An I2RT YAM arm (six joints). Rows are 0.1 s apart.
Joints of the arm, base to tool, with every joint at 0 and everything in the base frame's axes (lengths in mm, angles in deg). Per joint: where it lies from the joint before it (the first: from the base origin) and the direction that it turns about. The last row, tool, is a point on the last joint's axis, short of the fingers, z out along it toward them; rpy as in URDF.
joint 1: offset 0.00 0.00 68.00 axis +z
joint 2: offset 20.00 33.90 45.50 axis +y
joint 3: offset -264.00 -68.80 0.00 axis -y
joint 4: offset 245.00 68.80 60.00 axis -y
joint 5: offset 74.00 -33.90 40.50 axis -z
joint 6: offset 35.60 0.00 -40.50 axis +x
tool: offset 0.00 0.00 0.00 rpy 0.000 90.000 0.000
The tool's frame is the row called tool.
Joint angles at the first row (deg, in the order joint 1, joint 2, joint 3, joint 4, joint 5, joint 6):
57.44, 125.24, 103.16, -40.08, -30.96, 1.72
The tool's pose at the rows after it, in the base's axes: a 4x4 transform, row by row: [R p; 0 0 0 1], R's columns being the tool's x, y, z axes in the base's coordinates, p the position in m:
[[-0.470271, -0.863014, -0.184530, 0.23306], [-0.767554, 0.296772, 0.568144, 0.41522], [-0.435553, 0.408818, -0.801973, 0.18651], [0, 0, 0, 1]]
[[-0.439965, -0.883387, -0.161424, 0.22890], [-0.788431, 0.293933, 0.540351, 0.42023], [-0.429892, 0.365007, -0.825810, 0.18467], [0, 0, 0, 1]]
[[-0.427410, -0.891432, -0.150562, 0.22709], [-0.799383, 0.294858, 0.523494, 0.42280], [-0.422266, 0.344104, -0.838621, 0.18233], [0, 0, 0, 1]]
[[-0.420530, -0.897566, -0.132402, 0.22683], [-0.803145, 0.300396, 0.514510, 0.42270], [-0.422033, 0.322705, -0.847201, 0.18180], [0, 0, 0, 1]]
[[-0.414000, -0.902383, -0.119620, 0.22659], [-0.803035, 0.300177, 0.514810, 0.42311], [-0.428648, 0.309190, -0.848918, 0.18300], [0, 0, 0, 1]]
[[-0.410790, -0.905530, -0.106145, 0.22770], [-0.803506, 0.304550, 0.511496, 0.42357], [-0.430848, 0.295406, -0.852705, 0.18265], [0, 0, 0, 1]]
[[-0.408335, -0.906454, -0.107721, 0.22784], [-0.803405, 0.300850, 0.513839, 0.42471], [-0.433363, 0.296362, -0.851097, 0.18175], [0, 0, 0, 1]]
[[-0.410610, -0.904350, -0.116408, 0.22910], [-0.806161, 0.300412, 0.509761, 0.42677], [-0.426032, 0.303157, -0.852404, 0.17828], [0, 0, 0, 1]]
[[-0.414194, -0.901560, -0.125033, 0.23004], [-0.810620, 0.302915, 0.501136, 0.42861], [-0.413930, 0.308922, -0.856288, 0.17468], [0, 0, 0, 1]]
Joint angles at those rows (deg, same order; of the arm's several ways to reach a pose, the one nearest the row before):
58.76, 127.52, 104.34, -40.89, -26.90, 0.25
59.67, 128.45, 105.77, -42.33, -24.34, -1.16
60.10, 129.11, 106.52, -43.10, -23.05, -1.75
60.21, 129.08, 106.44, -43.15, -21.75, -2.11
60.30, 128.94, 106.44, -42.94, -21.04, -2.35
60.27, 129.12, 106.68, -42.90, -20.23, -2.55
60.32, 129.37, 106.87, -42.71, -20.37, -2.64
60.28, 130.31, 107.72, -43.10, -20.72, -2.64
60.28, 131.29, 108.66, -43.82, -20.92, -2.59

